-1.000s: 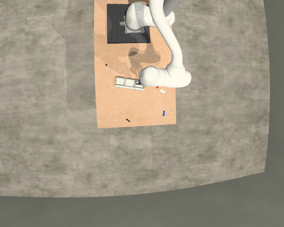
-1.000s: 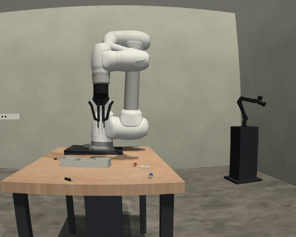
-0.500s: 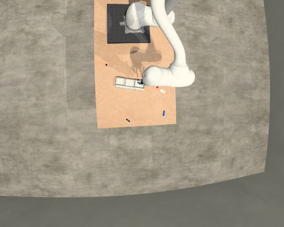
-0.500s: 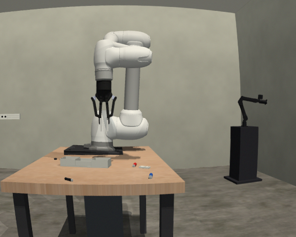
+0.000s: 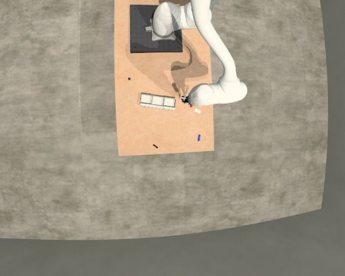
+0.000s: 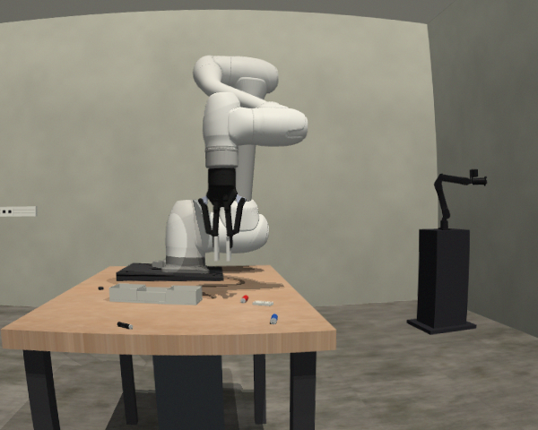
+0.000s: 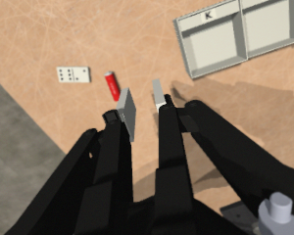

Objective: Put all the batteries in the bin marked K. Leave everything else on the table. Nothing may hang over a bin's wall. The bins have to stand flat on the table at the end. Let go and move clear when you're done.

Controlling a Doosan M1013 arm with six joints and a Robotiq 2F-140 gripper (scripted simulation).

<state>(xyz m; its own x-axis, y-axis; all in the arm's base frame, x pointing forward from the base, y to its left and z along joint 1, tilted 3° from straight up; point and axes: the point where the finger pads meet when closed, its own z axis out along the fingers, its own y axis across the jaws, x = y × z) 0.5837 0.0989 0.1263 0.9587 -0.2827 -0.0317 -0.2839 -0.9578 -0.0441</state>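
My gripper is now 1 cm short of the red battery, 6 cm to the right of it and 14 cm above it. Also, from my hand: grey bin row (3 cm behind, 19 cm to the right, 13 cm below); small white flat piece (6 cm ahead, 10 cm to the left, 14 cm below); blue battery (26 cm ahead, 9 cm to the left, 14 cm below).
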